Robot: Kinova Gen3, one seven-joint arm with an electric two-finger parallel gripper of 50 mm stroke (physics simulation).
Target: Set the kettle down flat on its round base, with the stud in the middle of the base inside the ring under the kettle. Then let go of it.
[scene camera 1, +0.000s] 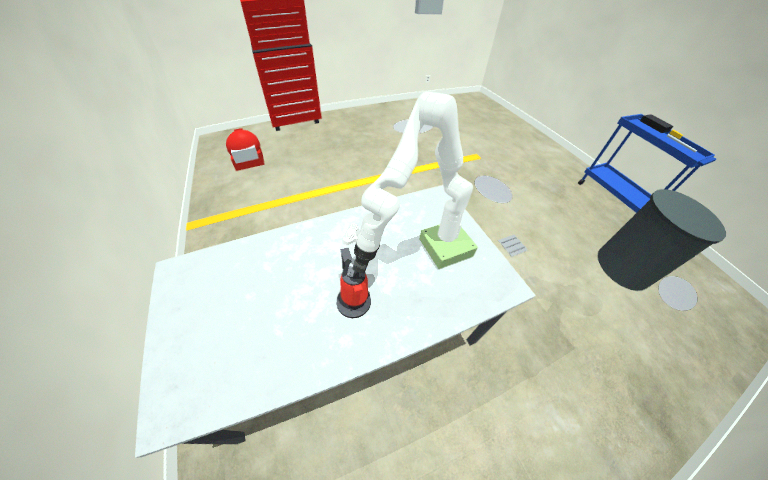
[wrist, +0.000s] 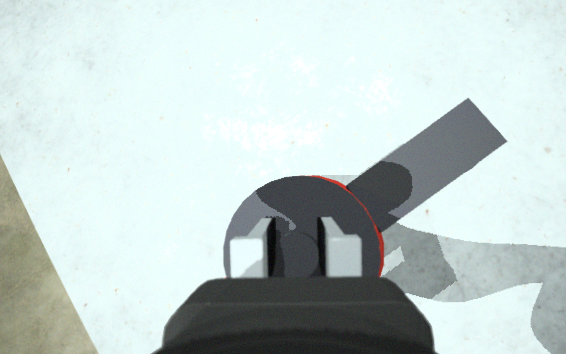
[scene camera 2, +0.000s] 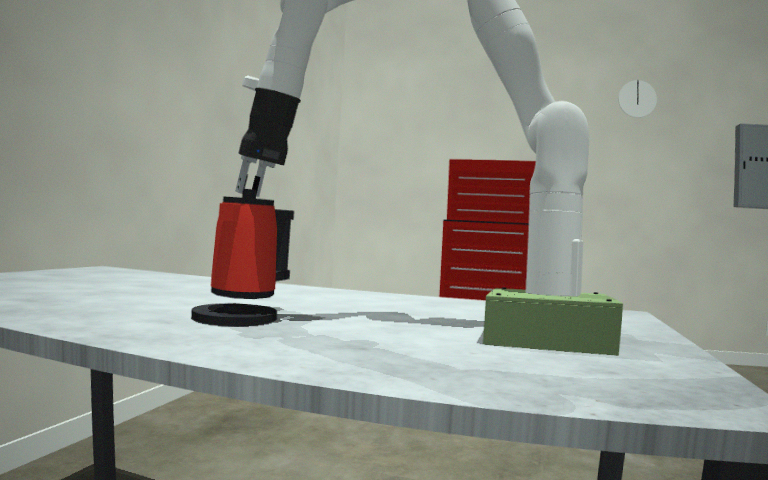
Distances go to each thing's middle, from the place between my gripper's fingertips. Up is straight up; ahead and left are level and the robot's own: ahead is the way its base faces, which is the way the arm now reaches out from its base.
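The round base (scene camera 2: 223, 314) is 210 mm below my hand, 10 mm ahead of it and 10 mm to the left of it. As for the red kettle (scene camera 2: 251, 249), my gripper is 30 mm to the left of it and 80 mm above it.
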